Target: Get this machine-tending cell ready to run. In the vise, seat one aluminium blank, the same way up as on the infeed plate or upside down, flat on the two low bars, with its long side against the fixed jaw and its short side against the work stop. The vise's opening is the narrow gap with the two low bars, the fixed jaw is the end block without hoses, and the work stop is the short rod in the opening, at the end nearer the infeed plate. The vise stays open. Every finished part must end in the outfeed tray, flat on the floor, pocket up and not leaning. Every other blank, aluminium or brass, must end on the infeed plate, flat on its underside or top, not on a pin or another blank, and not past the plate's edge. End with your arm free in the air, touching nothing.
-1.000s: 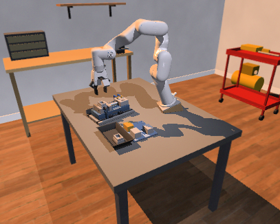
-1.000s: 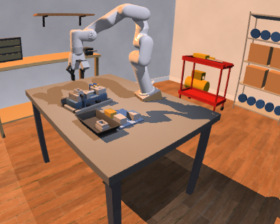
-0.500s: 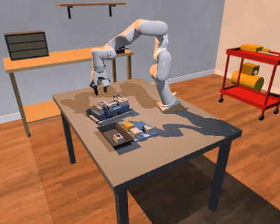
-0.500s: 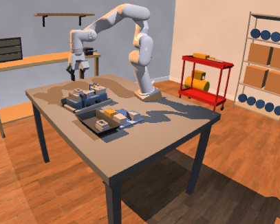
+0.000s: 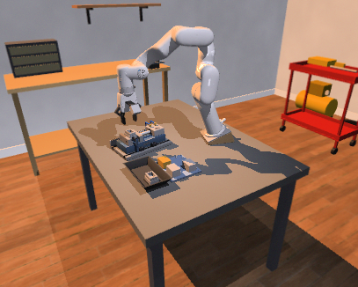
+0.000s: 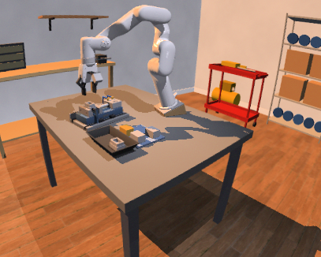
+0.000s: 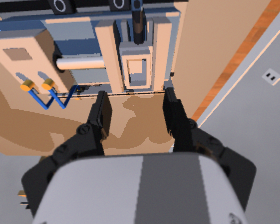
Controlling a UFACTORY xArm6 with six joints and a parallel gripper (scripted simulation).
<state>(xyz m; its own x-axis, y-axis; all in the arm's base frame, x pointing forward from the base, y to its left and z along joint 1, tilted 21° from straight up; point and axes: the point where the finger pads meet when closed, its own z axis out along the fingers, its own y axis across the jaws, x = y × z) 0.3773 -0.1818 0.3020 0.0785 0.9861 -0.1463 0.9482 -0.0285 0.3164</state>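
The work stop rod is 9 cm below my hand, 5 cm to the left of it and 1 cm ahead of it. Also, from my hand: brass blank 26 cm to the left, 16 cm below, 1 cm behind; vise 14 cm below, 6 cm behind, 1 cm to the left; white cylinder rod 11 cm below, 8 cm behind, 1 cm to the left.
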